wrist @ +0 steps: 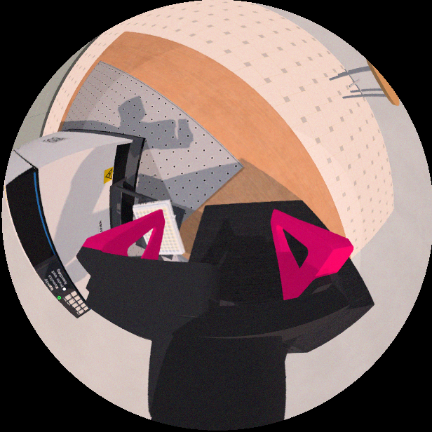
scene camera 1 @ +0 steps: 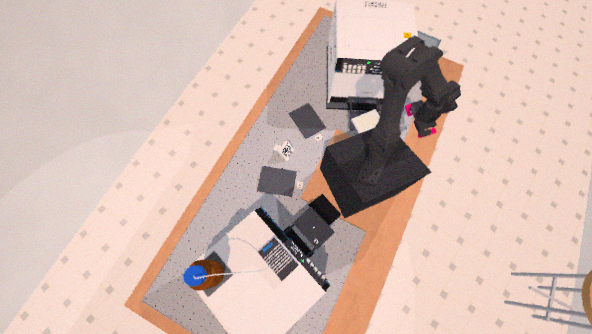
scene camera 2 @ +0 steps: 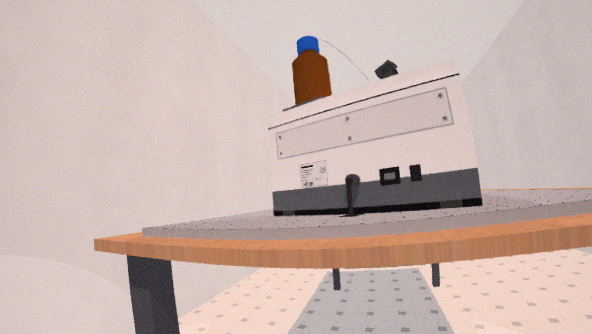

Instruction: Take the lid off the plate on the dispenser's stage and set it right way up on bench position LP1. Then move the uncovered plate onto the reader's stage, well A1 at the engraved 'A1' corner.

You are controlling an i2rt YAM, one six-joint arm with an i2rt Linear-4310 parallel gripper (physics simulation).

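Places are measured from the arm's base along level axes (x right, y ahead, z up), in metres.
Pixels of known places: gripper, between the fingertips: (scene camera 1: 414,126); arm's base, origin of its link: (scene camera 1: 375,161).
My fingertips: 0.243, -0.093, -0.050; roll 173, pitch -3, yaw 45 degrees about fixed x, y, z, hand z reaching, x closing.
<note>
Ahead of a thing's pixels: the offset from my fingertips to its top centre, as dx, dy, dz. "spot": to the spot under its first point.
The plate @[+0.013, +0.173, -0.124] (scene camera 1: 366,121) (wrist: 173,242), white with pale yellow wells, sits on the reader's dark stage (wrist: 181,215), partly hidden behind a finger in the wrist view. Its A1 corner cannot be read. My gripper (scene camera 1: 421,121) (wrist: 217,215) is open and empty, its pink fingers wide apart. It is raised to the right of the plate in scene camera 1, toward the bench edge. The dispenser's dark stage @[-0.564, +0.200, -0.145] (scene camera 1: 312,227) shows no plate on it. Two dark bench pads @[spot: -0.064, +0.440, -0.222] (scene camera 1: 307,120) @[spot: -0.403, +0.421, -0.222] (scene camera 1: 278,180) have small labels too blurred to read. I cannot make out the lid, or whether the plate has one on.
The white reader @[+0.292, +0.310, +0.110] (scene camera 1: 372,30) (wrist: 75,185) stands beyond the plate. The white dispenser (scene camera 1: 260,300) (scene camera 2: 370,150) stands at the other end, with a brown bottle (scene camera 1: 212,274) (scene camera 2: 311,77) and a thin tube on top. A small patterned block @[-0.263, +0.481, -0.165] (scene camera 1: 286,150) is near the pads.
</note>
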